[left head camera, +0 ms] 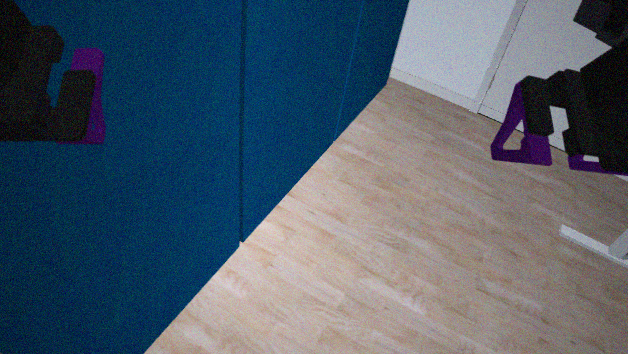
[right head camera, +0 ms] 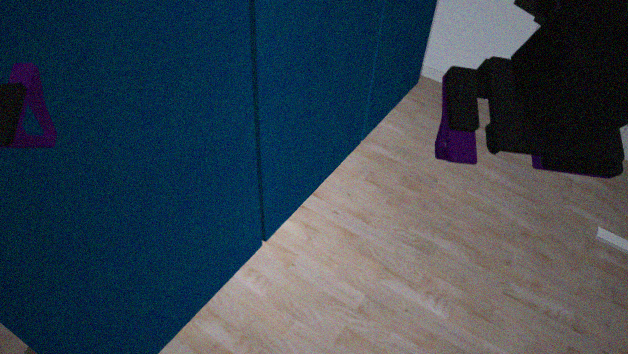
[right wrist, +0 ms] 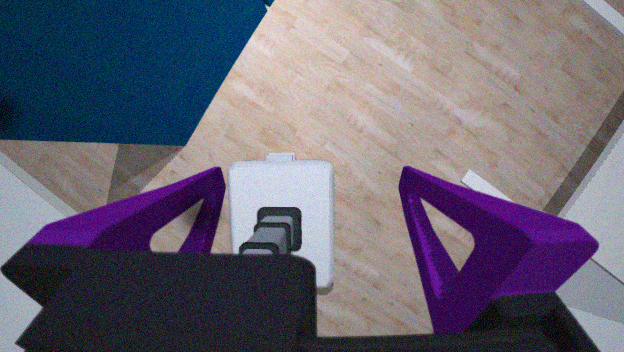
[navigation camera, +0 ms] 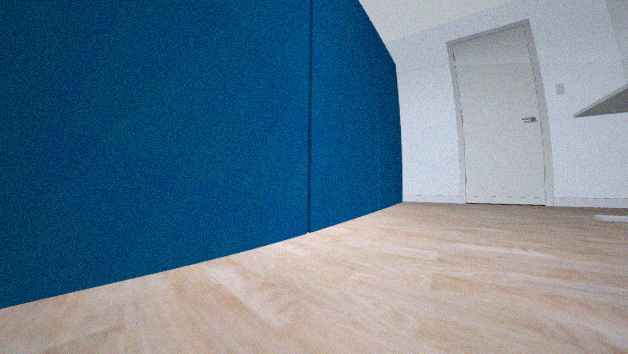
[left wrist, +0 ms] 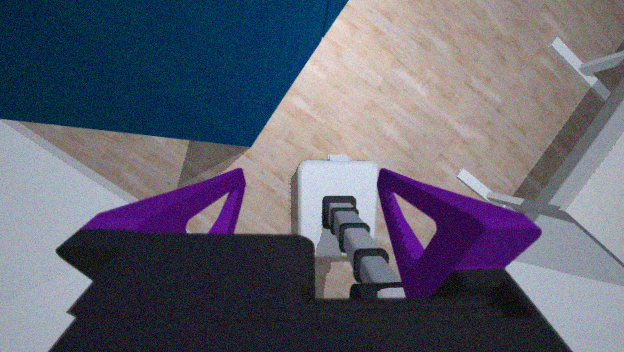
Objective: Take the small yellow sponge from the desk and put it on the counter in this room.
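Observation:
It's my right gripper (right head camera: 487, 156), (left head camera: 532, 158), (right wrist: 312, 176) that I can see in the right head camera, the left head camera and the right wrist view. My left gripper (left head camera: 47, 136), (left wrist: 311, 175) is there for me in the left head camera, and I see it in the left wrist view too.

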